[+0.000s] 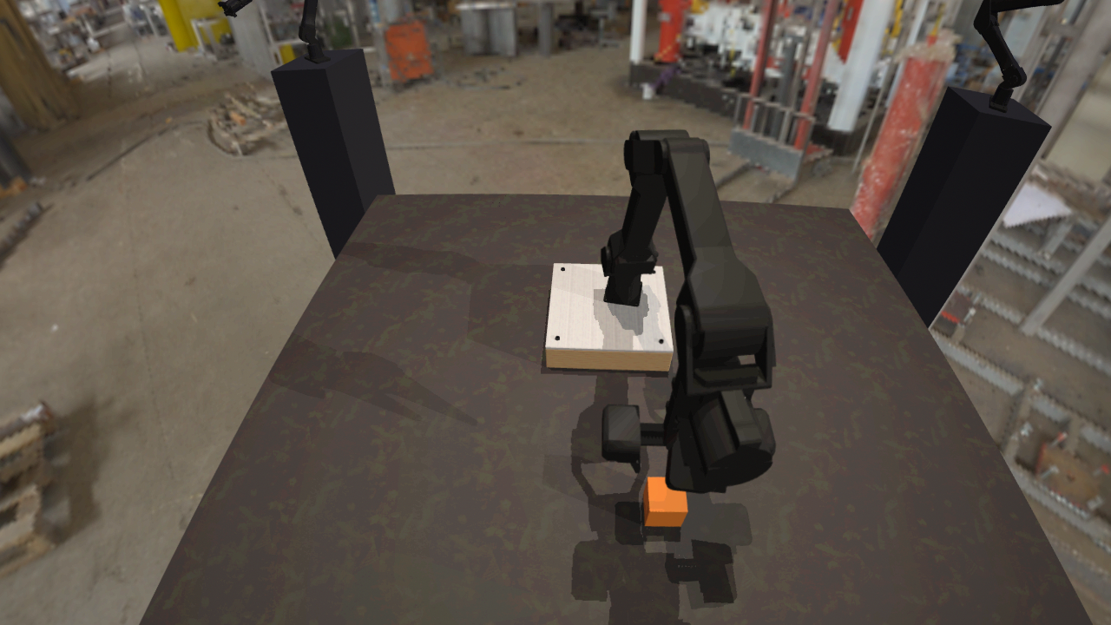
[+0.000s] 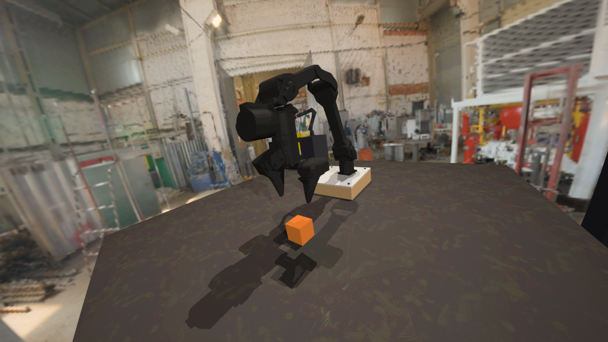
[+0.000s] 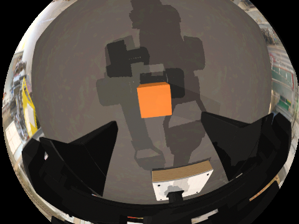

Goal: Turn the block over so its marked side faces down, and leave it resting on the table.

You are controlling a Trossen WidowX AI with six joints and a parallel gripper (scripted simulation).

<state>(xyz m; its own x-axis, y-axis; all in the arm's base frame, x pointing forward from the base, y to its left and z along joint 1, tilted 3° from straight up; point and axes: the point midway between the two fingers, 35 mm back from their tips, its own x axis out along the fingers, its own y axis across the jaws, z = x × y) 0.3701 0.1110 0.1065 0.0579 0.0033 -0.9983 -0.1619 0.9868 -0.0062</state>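
The block lies 90 mm below my gripper tip and 10 mm behind it.
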